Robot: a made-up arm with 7 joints.
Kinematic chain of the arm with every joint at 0, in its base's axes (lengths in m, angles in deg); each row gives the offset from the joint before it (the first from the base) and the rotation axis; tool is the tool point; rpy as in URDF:
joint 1: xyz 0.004 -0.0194 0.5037 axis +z
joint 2: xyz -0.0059 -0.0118 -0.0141 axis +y
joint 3: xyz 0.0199 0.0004 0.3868 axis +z
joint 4: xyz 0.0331 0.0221 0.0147 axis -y
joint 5: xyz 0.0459 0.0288 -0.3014 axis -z
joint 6: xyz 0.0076 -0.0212 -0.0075 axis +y
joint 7: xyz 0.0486 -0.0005 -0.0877 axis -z
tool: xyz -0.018 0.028 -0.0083 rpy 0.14 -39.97 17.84
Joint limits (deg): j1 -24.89..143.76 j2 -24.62..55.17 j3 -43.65..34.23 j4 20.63..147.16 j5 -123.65..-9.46 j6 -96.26..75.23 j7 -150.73..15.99
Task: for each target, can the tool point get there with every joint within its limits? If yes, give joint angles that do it. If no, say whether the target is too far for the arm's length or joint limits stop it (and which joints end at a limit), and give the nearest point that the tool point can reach.
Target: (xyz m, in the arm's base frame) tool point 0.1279 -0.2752 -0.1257
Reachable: no: joint limits stop it (at a limit: joint 1, joint 2, joint 7) | nearest point 0.2176 -0.2332 0.2555 | short by 0.394 m
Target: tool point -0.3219 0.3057 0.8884
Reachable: yes | joints 104.41 8.27 27.29 71.11 -36.01 -56.72 -131.71
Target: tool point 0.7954 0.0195 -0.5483
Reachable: no: too far | nearest point 0.5043 0.0052 0.2660 | short by 0.865 m
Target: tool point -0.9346 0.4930 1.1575
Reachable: no: too far | nearest point -0.6064 0.3226 0.9285 | short by 0.435 m
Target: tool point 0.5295 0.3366 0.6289
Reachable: yes | joints 14.19 47.76 10.28 103.51 -105.66 -66.04 -135.70
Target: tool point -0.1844 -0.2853 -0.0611
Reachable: no: joint limits stop it (at a limit: joint 1, joint 2, joint 7) | nearest point -0.2354 -0.0491 0.3153 | short by 0.447 m
